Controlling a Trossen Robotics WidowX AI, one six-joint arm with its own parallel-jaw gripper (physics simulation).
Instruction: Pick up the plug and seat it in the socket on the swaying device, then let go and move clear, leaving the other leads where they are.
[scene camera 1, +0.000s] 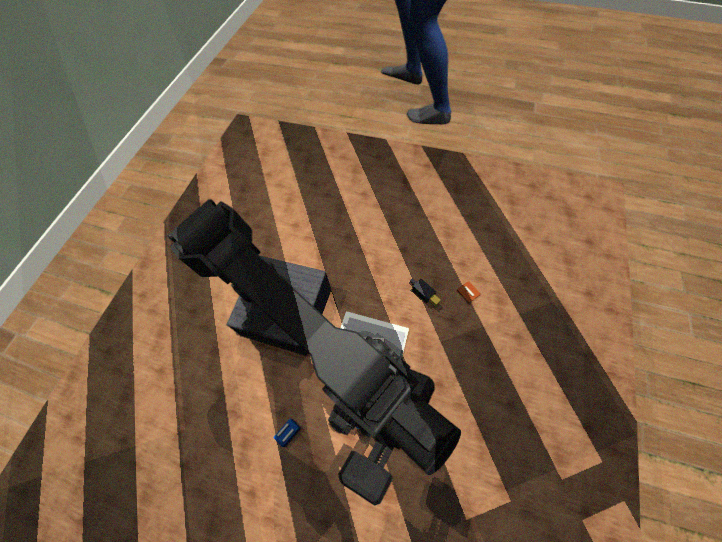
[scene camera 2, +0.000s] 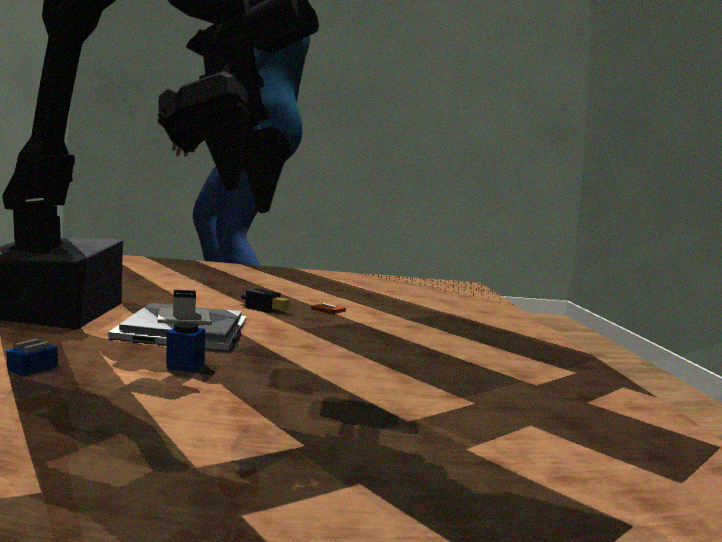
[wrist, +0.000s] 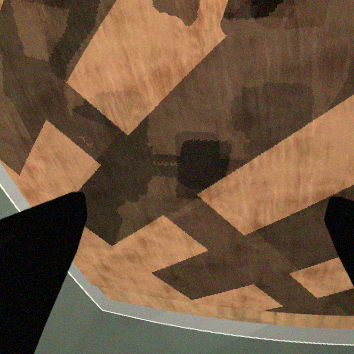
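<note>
The device, a pale grey stacked plate (scene camera 1: 362, 322) (scene camera 2: 137, 320), is partly hidden by the arm in scene camera 1. A small upright block with a dark top (scene camera 2: 184, 304) stands on it. A black connector with a yellow end (scene camera 1: 425, 291) (scene camera 2: 262, 299) lies beyond it. A blue cube with a round dark top (scene camera 2: 185, 351) stands in front of the plate. A blue connector with a metal strip (scene camera 1: 286, 432) (scene camera 2: 32, 358) lies to one side. I cannot tell which connector is the plug. My gripper (scene camera 2: 248, 199) (wrist: 209, 207) is open and empty, high above the table.
An orange flat piece (scene camera 1: 469, 291) (scene camera 2: 329, 308) lies near the black connector. The dark arm base (scene camera 1: 314, 285) (scene camera 2: 99, 285) stands beside the plate. A person in blue (scene camera 1: 431, 52) (scene camera 2: 233, 221) stands past the table's far edge. Striped shadows cross the table.
</note>
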